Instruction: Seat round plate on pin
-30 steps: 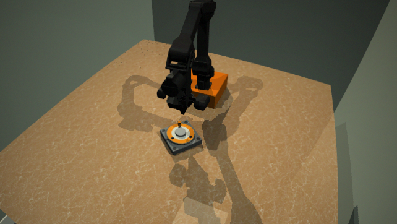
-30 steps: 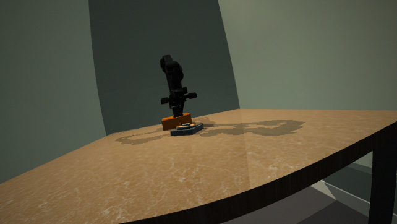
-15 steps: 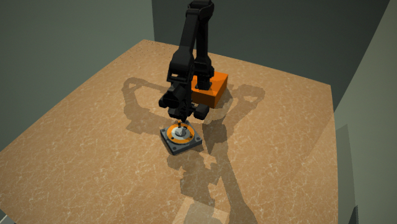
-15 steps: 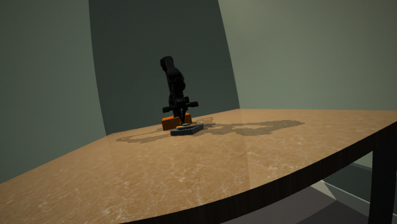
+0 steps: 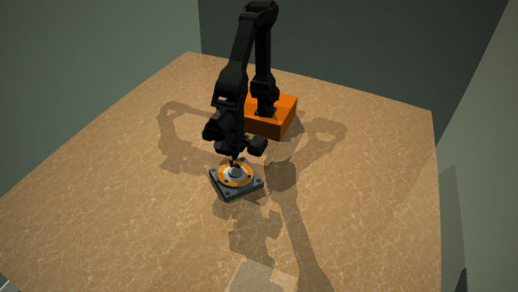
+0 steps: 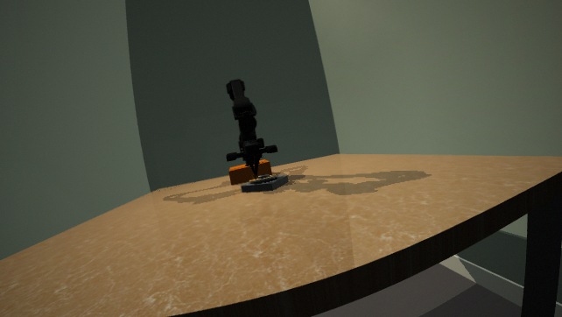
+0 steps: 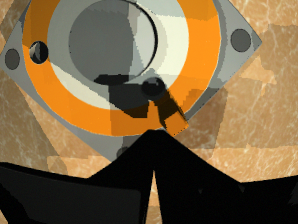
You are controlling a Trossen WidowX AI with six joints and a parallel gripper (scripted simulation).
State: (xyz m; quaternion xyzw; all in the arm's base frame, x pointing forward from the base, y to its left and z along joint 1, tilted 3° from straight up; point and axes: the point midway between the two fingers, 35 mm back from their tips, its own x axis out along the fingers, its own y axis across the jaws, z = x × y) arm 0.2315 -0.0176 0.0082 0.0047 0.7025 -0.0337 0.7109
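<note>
Right now my gripper tip is 3 cm short of the round plate and 1 cm to the right of it. Also, from my gripper tip: base (5 cm ahead, 2 cm to the left, 2 cm below).
</note>
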